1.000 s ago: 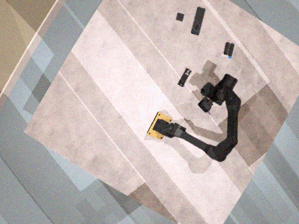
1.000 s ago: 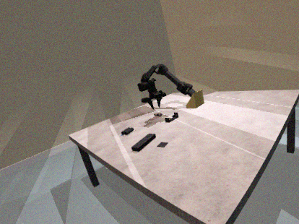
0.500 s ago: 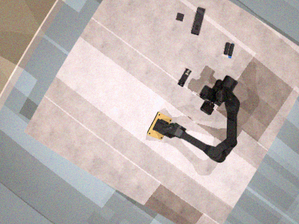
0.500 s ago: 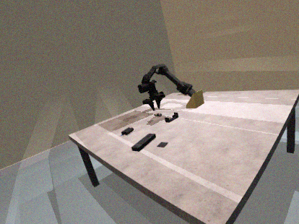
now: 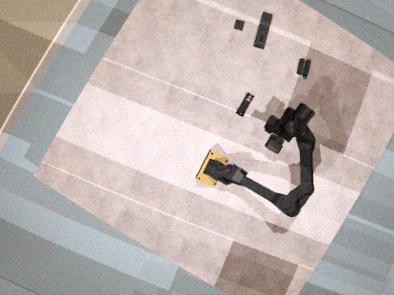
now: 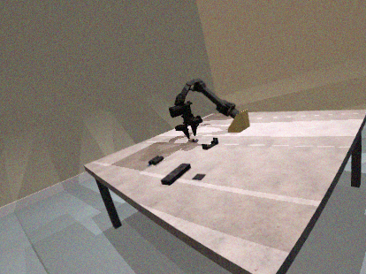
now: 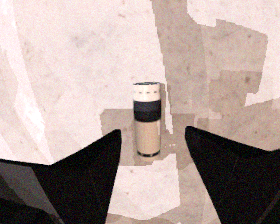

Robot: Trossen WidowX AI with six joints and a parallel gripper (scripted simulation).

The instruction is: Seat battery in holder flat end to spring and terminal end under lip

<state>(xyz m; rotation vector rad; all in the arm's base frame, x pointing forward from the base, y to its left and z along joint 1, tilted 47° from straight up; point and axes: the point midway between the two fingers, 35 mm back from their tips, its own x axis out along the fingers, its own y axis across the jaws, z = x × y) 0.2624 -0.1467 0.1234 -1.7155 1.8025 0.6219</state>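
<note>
Right now the battery is 20 mm below my gripper tip. Round my gripper tip: long black bar 380 mm ahead, 240 mm to the left, 20 mm below.
</note>
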